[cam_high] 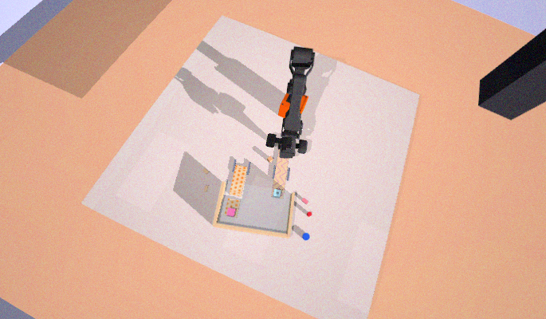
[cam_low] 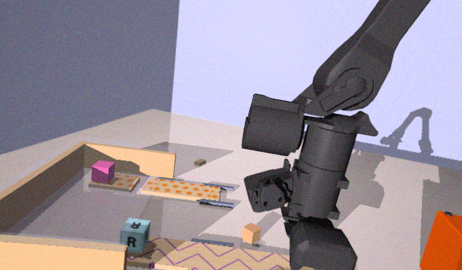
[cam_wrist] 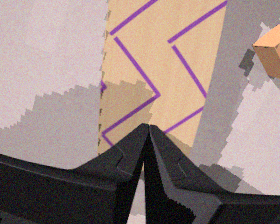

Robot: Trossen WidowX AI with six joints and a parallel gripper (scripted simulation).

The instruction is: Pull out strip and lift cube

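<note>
Right now my gripper tip is 10 cm short of the zigzag strip and 3 cm to the right of it. From my gripper tip the other things lie so: light-blue cube marked r 21 cm ahead, 5 cm to the left, 2 cm above; then small tan block 7 cm ahead, 5 cm to the right; then pink piece 19 cm ahead, 18 cm to the left.
</note>
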